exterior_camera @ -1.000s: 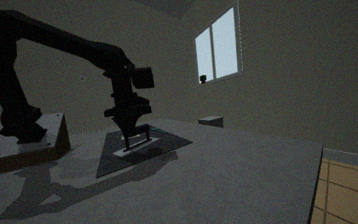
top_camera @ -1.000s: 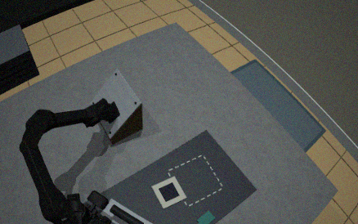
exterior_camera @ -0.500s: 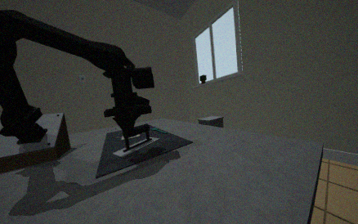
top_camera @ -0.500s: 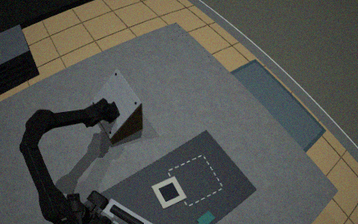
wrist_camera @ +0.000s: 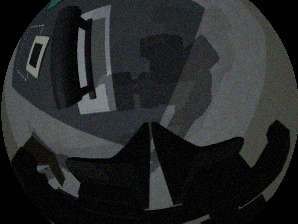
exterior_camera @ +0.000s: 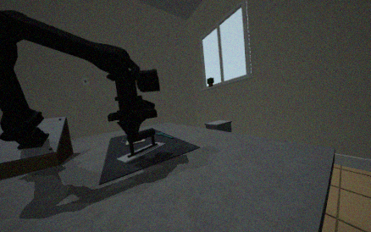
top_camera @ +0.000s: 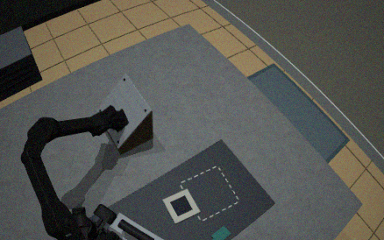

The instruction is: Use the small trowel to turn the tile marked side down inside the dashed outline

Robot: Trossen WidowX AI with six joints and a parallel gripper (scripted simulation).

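My gripper tip is now 11 cm to the right of the trowel, 4 cm above it and 1 cm short of it. The rest, counted from my gripper tip: dark mat 29 cm to the left, 10 cm below, 3 cm ahead; small teal piece 33 cm to the left, 16 cm ahead, 8 cm below; tile 31 cm to the left, 8 cm below, 1 cm behind.
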